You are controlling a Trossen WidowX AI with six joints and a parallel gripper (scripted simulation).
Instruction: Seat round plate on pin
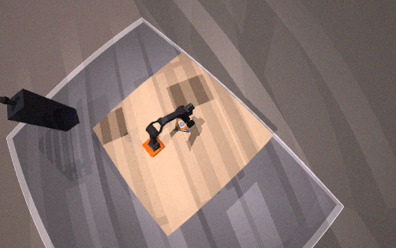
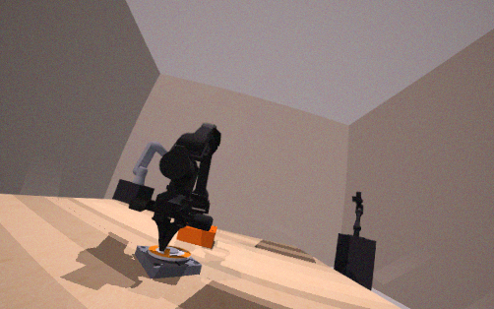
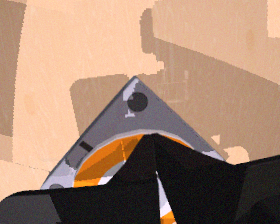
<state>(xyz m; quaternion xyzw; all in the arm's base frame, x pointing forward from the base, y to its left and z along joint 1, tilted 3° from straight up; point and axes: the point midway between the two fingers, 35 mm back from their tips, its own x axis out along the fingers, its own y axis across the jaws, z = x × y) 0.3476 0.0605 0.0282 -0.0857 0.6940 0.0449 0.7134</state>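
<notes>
My gripper tip is 50 mm past the grey square base and 20 mm above it.
</notes>
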